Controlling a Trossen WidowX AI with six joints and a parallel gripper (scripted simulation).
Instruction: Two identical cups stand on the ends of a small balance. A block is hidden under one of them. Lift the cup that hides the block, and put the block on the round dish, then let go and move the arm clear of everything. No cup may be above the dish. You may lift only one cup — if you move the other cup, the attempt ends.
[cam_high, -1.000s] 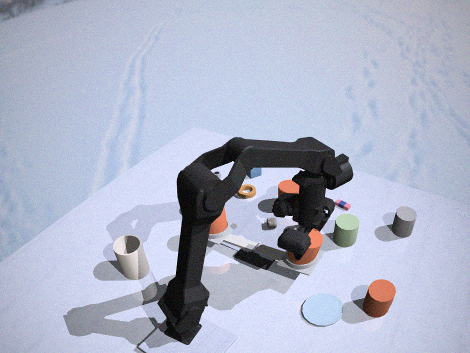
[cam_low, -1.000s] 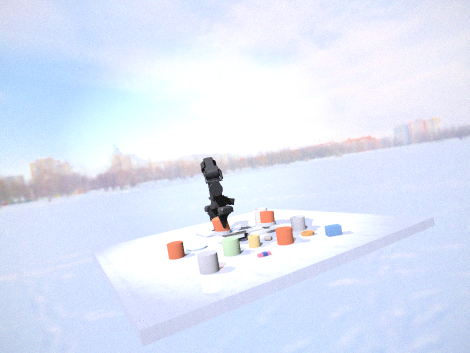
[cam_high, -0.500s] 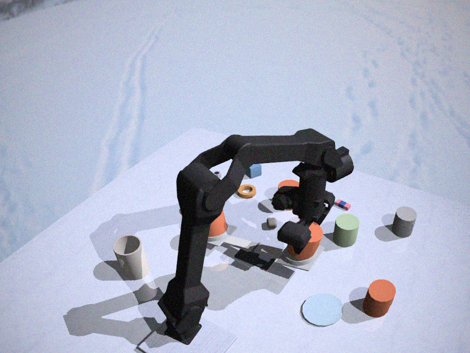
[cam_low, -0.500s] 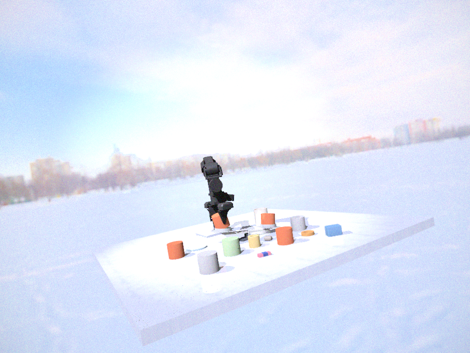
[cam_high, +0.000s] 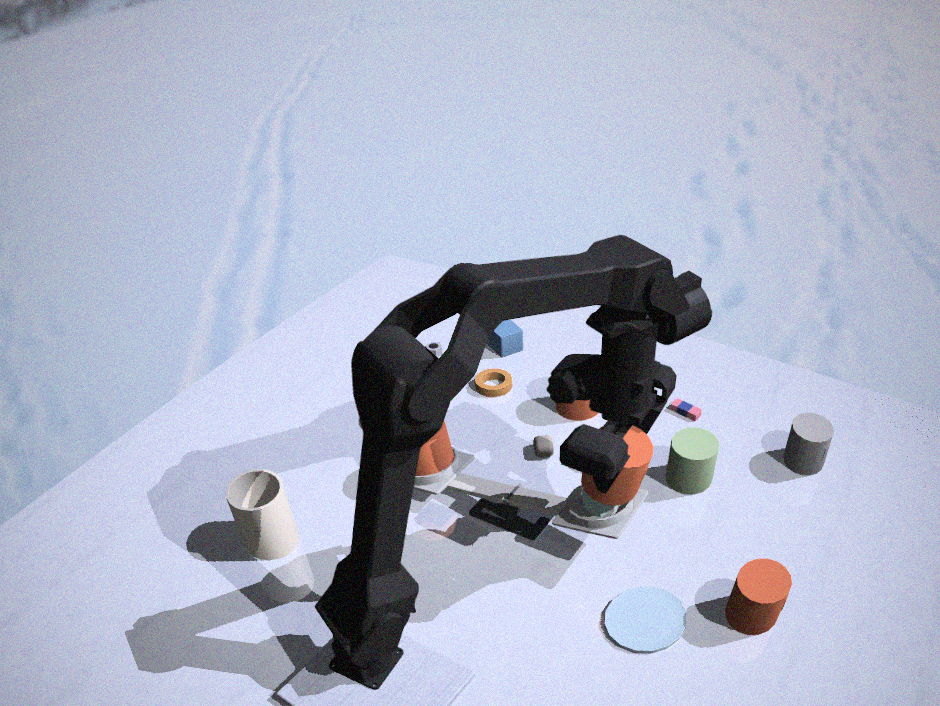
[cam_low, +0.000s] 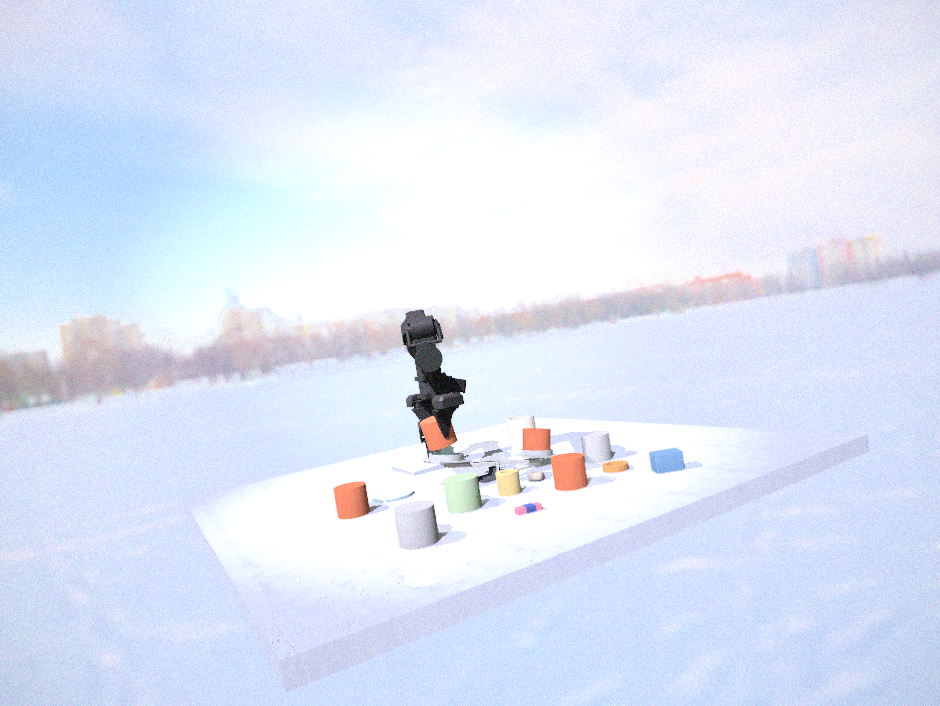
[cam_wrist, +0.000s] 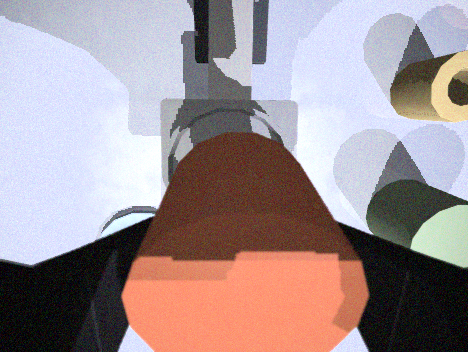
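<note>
Right now the pale teal block is 4 cm below my gripper tip and 2 cm to the left of it. The rest, counted from my gripper tip: green cylinder 18 cm ahead, 9 cm below, 7 cm to the right; cream cup 41 cm to the left, 17 cm behind, 9 cm below; round light-blue dish 13 cm below, 10 cm behind, 9 cm to the right.
</note>
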